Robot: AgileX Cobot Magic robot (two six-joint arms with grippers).
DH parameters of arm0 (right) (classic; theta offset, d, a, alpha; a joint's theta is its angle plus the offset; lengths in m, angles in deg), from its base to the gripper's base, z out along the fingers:
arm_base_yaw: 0 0.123 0 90
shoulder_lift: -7.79 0 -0.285 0
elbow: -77.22 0 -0.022 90
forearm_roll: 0 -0.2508 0 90
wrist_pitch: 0 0 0.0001 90
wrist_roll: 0 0.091 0 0
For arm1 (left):
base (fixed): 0 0 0 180
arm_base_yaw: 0 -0.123 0 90
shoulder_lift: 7.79 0 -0.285 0
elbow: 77.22 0 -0.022 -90
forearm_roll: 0 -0.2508 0 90
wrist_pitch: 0 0 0.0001 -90
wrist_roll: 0 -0.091 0 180
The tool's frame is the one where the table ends.
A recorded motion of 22 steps. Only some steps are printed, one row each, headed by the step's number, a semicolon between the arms.
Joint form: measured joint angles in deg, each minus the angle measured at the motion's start. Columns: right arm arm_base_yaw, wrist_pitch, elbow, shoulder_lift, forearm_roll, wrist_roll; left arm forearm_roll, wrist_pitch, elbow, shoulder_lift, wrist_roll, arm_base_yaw.
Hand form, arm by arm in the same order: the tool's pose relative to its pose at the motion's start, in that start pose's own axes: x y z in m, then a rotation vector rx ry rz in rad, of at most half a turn. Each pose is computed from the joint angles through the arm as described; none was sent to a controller.
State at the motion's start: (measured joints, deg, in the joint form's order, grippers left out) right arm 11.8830 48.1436 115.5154 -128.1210 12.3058 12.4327; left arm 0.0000 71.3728 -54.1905 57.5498 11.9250 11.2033
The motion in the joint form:
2: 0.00 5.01 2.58 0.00 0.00 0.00; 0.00 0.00 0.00 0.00 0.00 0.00
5: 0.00 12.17 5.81 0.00 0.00 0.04; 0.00 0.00 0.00 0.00 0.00 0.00
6: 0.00 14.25 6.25 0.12 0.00 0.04; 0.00 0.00 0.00 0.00 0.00 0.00
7: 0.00 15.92 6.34 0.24 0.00 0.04; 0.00 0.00 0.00 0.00 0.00 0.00
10: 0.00 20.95 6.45 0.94 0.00 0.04; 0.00 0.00 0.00 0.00 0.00 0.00
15: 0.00 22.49 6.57 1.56 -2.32 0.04; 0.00 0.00 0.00 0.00 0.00 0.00
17: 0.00 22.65 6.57 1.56 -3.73 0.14; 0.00 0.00 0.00 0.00 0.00 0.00
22: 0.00 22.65 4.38 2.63 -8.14 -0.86; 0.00 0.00 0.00 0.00 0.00 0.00
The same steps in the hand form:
2: -0.0030 -0.0023 -0.0091 0.0153 0.0411 0.0074; 0.0000 0.0000 0.0000 0.0000 0.0000 0.0000
5: -0.0049 -0.0055 -0.0213 0.0368 0.1079 0.0182; 0.0000 0.0000 0.0000 0.0000 0.0000 0.0000
6: -0.0037 -0.0064 -0.0243 0.0434 0.1339 0.0202; 0.0000 0.0000 0.0000 0.0000 0.0000 0.0000
7: -0.0019 -0.0071 -0.0260 0.0491 0.1588 0.0210; 0.0000 0.0000 0.0000 0.0000 0.0000 0.0000
10: 0.0033 -0.0094 -0.0338 0.0657 0.2309 0.0242; 0.0000 0.0000 0.0000 0.0000 0.0000 0.0000
15: 0.0040 -0.0072 -0.0399 0.0342 0.2518 0.0450; 0.0000 0.0000 0.0000 0.0000 0.0000 0.0000
17: 0.0046 -0.0051 -0.0400 0.0134 0.2588 0.0577; 0.0000 0.0000 0.0000 0.0000 0.0000 0.0000
22: 0.0107 0.0008 -0.0419 -0.0542 0.2911 0.0725; 0.0000 0.0000 0.0000 0.0000 0.0000 0.0000

